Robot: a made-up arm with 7 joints.
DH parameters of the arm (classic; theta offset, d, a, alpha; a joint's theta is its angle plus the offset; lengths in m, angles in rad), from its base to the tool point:
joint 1: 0 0.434 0 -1.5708
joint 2: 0 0 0 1.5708
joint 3: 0 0.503 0.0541 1.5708
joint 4: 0 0 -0.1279 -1.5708
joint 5: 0 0.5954 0 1.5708
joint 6: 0 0 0.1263 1.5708
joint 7: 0 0 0 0
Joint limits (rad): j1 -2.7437..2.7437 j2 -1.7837..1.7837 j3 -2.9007..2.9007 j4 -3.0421..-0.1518 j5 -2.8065..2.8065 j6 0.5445..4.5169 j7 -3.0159..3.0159
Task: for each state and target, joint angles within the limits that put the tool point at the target. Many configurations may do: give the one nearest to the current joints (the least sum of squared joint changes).
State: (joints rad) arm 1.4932 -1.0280 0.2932 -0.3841 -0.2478 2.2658 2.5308
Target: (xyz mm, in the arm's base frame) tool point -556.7 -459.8 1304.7
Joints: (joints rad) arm 1.2102 -1.1179 0.5692 -1.2047 -0.3321 2.3170 2.5308
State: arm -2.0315 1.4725 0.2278 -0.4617 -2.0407 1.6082 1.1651
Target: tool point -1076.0 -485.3 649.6
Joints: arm -2.7045 0.9831 -0.0485 -0.7833 -2.0511 1.6360 1.1651
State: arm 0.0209 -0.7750 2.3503 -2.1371 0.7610 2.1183 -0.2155
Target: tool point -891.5 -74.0 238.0
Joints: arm 0.4698 -0.8291 2.7481 -1.8495 0.7165 2.1000 -0.2155
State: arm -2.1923 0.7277 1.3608 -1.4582 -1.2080 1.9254 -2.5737
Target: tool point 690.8 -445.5 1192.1
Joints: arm -1.5271 0.5501 1.5043 -1.2011 -1.1764 1.8824 -2.5737
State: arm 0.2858 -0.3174 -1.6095 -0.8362 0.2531 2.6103 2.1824
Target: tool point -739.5 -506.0 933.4
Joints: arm -0.1708 -0.5559 -1.9324 -1.5363 0.3729 2.7945 2.1824
